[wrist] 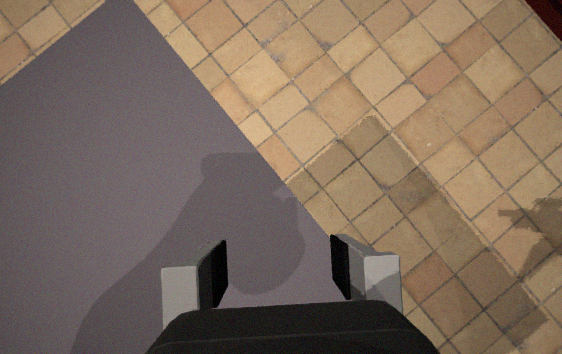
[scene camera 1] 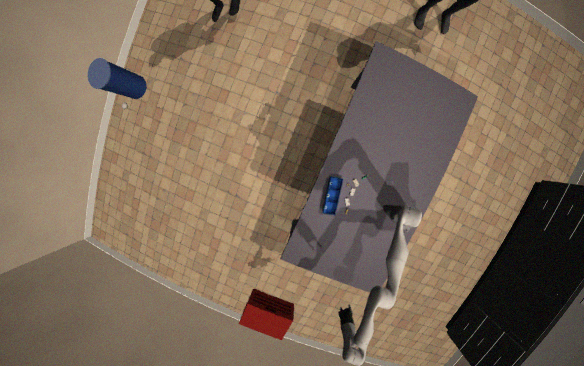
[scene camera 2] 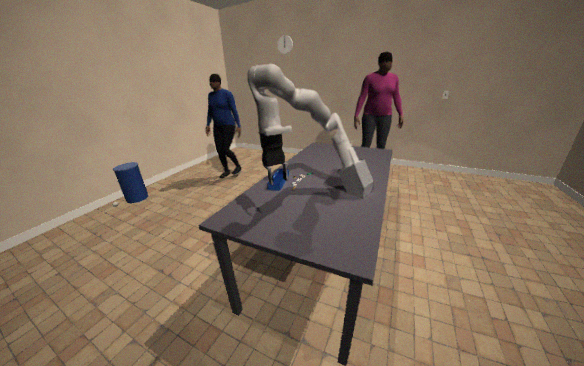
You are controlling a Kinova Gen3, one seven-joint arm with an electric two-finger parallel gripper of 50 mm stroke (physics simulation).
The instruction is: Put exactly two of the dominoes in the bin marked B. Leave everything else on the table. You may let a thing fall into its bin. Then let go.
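Frame: origin at the arm's base, x left, y back, z up, level; metres.
Seen in the pictures: gripper, fingertip midpoint: (wrist: 279, 260) (scene camera 1: 345, 306) (scene camera 2: 278, 181); arm's base, origin of the base link: (scene camera 2: 350, 164).
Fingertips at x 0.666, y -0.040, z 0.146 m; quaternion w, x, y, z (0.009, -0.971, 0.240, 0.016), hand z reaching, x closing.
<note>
Offsets run from my fingertips to a thing's top centre. Level surfaces: height alone.
Three whitish pieces that look like dominoes {dx -0.680, dy -0.324, dz -0.302 m} (scene camera 1: 355, 182) {dx -0.614, dy -0.310, dz -0.302 m} (scene camera 1: 352, 191) {dx -0.538, dy -0.300, dz -0.302 m} (scene camera 1: 347, 202) lie in a loose row on the table {dz -0.309 m} (scene camera 1: 415, 115) (scene camera 2: 350, 240) (wrist: 100, 140), beside a blue row of three bins {dx -0.520, dy -0.415, dz -0.263 m} (scene camera 1: 333, 189) (scene camera 2: 273, 187). The letters on the bins are too small to read, so I cannot tell which is B. I see no domino clearly inside them. My gripper (scene camera 1: 345, 308) (scene camera 2: 278, 180) (wrist: 279, 260) is open and empty, pointing down, high above the table near its corner. The dominoes and bins do not show in the wrist view.
A small green thing {dx -0.744, dy -0.294, dz -0.299 m} (scene camera 1: 364, 177) lies past one end of the row, a yellowish one {dx -0.476, dy -0.263, dz -0.295 m} (scene camera 1: 346, 211) at the other, and a tiny brownish one {dx -0.639, dy -0.363, dz -0.300 m} (scene camera 1: 348, 184) near the bins. A red box (scene camera 1: 265, 317) and a blue cylinder (scene camera 1: 117, 79) (scene camera 2: 131, 183) stand on the floor. Two people stand beyond the table.
</note>
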